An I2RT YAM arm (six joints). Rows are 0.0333 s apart.
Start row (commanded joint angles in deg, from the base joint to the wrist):
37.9, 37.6, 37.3, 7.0, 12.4, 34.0
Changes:
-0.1, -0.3, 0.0, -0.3, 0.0, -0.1
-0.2, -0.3, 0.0, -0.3, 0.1, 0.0
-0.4, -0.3, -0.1, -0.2, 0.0, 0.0
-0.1, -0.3, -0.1, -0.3, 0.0, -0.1
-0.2, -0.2, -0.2, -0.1, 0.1, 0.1
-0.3, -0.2, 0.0, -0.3, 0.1, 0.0
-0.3, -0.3, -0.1, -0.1, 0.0, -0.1
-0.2, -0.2, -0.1, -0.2, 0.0, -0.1
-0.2, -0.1, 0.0, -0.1, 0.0, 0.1
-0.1, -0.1, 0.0, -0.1, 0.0, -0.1
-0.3, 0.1, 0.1, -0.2, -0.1, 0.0
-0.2, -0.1, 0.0, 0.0, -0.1, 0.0
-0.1, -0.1, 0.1, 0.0, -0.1, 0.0
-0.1, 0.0, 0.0, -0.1, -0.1, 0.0
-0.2, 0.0, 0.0, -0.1, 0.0, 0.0
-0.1, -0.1, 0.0, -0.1, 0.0, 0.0
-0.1, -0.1, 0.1, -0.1, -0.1, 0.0
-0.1, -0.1, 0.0, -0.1, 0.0, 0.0
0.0, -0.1, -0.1, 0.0, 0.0, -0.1
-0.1, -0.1, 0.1, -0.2, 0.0, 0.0
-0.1, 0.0, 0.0, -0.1, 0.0, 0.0
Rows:
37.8, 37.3, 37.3, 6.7, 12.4, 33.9
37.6, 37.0, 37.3, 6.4, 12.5, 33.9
37.2, 36.7, 37.2, 6.2, 12.5, 33.9
37.1, 36.4, 37.1, 5.9, 12.5, 33.8
36.9, 36.2, 36.9, 5.8, 12.6, 33.9
36.6, 36.0, 36.9, 5.5, 12.7, 33.9
36.3, 35.7, 36.8, 5.4, 12.7, 33.8
36.1, 35.5, 36.7, 5.2, 12.7, 33.7
35.9, 35.4, 36.7, 5.1, 12.7, 33.8
35.8, 35.3, 36.7, 5.0, 12.7, 33.7
35.5, 35.4, 36.8, 4.8, 12.6, 33.7
35.3, 35.3, 36.8, 4.8, 12.5, 33.7
35.2, 35.2, 36.9, 4.8, 12.4, 33.7
35.1, 35.2, 36.9, 4.7, 12.3, 33.7
34.9, 35.2, 36.9, 4.6, 12.3, 33.7
34.8, 35.1, 36.9, 4.5, 12.3, 33.7
34.7, 35.0, 37.0, 4.4, 12.2, 33.7
34.6, 34.9, 37.0, 4.3, 12.2, 33.7
34.6, 34.8, 36.9, 4.3, 12.2, 33.6
34.5, 34.7, 37.0, 4.1, 12.2, 33.6
34.4, 34.7, 37.0, 4.0, 12.2, 33.6

